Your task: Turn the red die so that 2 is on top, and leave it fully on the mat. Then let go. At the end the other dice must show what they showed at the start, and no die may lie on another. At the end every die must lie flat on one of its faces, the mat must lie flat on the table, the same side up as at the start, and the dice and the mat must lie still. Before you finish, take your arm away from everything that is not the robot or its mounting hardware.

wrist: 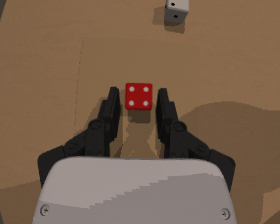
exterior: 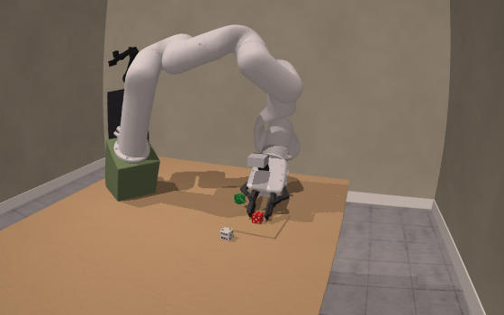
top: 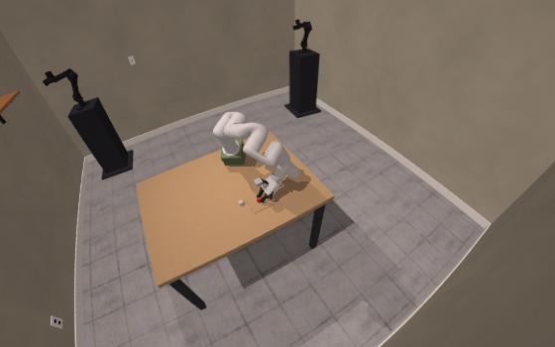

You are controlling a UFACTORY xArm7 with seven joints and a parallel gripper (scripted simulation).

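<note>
Now: hand 2 cm to the left of the red die and 1 cm above it. Also, from my hand: tan mat (3 cm below, 2 cm to the right); then green die (10 cm behind, 9 cm to the left, 2 cm below); then white die (13 cm to the right, 3 cm behind, 2 cm below).
</note>
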